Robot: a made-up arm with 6 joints. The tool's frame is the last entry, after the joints. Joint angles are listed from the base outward.
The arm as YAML. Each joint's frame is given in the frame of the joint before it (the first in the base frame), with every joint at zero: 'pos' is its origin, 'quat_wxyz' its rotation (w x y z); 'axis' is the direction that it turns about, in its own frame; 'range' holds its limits. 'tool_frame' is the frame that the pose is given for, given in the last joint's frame.
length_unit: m
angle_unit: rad
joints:
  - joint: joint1
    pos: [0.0, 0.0, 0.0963]
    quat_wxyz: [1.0, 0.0, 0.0, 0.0]
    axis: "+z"
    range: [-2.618, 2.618]
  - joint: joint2
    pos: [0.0, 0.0, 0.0]
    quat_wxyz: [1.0, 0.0, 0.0, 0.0]
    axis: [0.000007, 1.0, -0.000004]
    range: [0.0, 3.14]
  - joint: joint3
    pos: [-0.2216, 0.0, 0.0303]
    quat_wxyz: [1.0, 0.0, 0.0, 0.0]
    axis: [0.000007, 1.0, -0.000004]
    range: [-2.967, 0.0]
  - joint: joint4
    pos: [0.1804, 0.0, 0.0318]
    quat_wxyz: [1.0, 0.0, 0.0, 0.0]
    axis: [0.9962, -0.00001, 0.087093]
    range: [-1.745, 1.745]
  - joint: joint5
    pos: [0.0, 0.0, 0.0]
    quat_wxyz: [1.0, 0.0, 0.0, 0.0]
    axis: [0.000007, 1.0, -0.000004]
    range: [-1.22, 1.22]
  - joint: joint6
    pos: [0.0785, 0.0, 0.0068]
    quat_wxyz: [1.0, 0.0, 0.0, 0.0]
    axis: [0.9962, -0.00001, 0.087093]
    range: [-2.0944, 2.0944]
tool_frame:
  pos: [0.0, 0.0, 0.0]
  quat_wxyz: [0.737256, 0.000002, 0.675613, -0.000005]
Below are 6 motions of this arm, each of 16 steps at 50 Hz.
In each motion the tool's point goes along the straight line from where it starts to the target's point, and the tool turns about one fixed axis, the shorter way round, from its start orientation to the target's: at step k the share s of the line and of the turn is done. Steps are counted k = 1, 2, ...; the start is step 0. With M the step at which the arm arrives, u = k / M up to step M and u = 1 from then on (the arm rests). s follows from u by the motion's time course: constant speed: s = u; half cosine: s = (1 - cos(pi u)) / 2; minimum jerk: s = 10 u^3 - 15 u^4 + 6 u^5.
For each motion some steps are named. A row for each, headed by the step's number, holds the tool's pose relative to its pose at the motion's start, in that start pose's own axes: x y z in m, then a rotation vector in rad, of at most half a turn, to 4 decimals.
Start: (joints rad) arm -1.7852 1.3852 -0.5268 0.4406 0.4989 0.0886
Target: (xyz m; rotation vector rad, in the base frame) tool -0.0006 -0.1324 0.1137 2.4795 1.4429 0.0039
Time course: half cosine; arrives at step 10
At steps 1, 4, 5, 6, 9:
1: 0.0008 -0.0001 0.0002 0.0018 0.0029 -0.0032
4: 0.0112 -0.0021 0.0033 0.0251 0.0410 -0.0458
5: 0.0162 -0.0030 0.0048 0.0363 0.0593 -0.0663
6: 0.0212 -0.0039 0.0063 0.0475 0.0776 -0.0868
9: 0.0316 -0.0058 0.0094 0.0707 0.1156 -0.1294

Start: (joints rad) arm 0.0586 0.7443 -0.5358 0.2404 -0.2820 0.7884
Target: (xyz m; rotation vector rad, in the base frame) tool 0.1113 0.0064 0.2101 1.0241 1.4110 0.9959
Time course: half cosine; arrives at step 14
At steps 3, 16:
3: 0.0039 -0.0056 -0.0018 0.0208 0.0141 0.0284
16: 0.0361 -0.0512 -0.0169 0.1905 0.1297 0.2604

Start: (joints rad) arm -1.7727 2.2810 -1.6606 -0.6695 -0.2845 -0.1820
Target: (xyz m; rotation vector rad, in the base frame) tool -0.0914 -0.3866 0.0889 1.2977 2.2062 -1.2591
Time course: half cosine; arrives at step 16
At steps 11, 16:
11: 0.0433 0.0169 0.0018 -0.0647 0.2702 0.1103
16: 0.0557 0.0217 0.0024 -0.0832 0.3474 0.1418

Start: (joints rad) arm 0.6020 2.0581 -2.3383 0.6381 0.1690 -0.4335
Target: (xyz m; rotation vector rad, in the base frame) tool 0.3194 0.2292 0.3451 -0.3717 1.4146 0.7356
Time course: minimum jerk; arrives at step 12
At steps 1, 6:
1: 0.0002 0.0000 0.0001 0.0001 0.0004 0.0001
6: 0.0172 -0.0041 0.0069 0.0075 0.0396 0.0082

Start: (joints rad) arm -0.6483 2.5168 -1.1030 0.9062 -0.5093 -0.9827
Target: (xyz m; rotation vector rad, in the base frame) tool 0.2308 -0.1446 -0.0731 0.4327 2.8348 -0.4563
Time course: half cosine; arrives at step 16
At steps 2, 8, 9, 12, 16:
2: 0.0013 0.0024 -0.0001 -0.0107 0.0053 -0.0109
8: 0.0172 0.0317 -0.0012 -0.1400 0.0696 -0.1438
9: 0.0206 0.0378 -0.0015 -0.1673 0.0831 -0.1719
12: 0.0294 0.0541 -0.0021 -0.2390 0.1187 -0.2455
16: 0.0345 0.0633 -0.0025 -0.2800 0.1391 -0.2877

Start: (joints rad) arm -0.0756 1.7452 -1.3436 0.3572 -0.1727 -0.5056
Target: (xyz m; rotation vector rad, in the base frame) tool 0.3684 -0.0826 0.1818 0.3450 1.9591 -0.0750
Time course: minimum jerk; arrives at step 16
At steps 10, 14, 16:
10: 0.0523 -0.0258 0.0454 0.0627 0.1946 0.2203
14: 0.0710 -0.0350 0.0617 0.0851 0.2641 0.2991
16: 0.0722 -0.0355 0.0627 0.0865 0.2684 0.3040

